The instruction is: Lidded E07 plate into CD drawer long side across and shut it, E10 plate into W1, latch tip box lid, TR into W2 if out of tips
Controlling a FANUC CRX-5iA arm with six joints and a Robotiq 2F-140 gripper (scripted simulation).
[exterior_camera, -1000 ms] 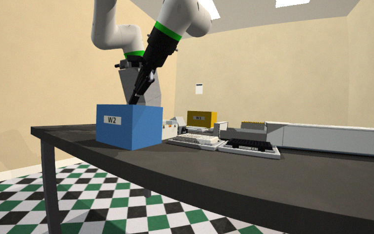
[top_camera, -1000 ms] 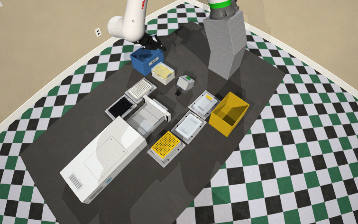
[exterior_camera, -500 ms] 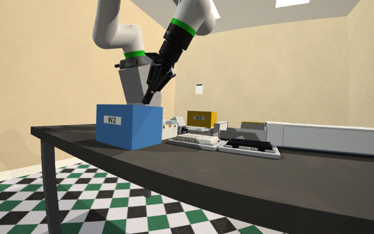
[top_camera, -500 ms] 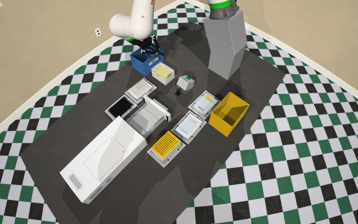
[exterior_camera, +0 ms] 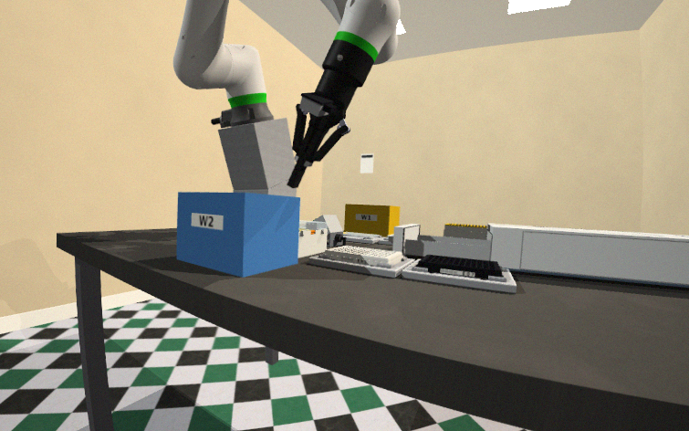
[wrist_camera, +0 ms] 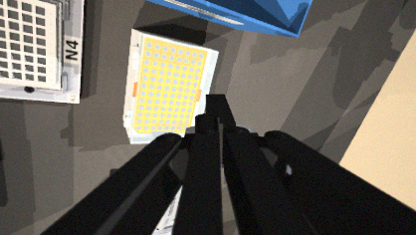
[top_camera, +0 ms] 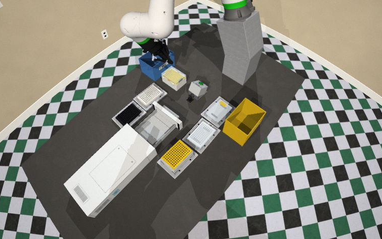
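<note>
The lid is 1 cm behind my hand, 35 cm to the left of it and 16 cm below it. The rest, counted from my hand: blue bin W2: 3 cm behind, 14 cm to the right, 14 cm below; then DONE key box: 4 cm behind, 18 cm to the left, 12 cm below; then tip box TB2: 1 cm behind, 2 cm to the left, 13 cm below.
</note>
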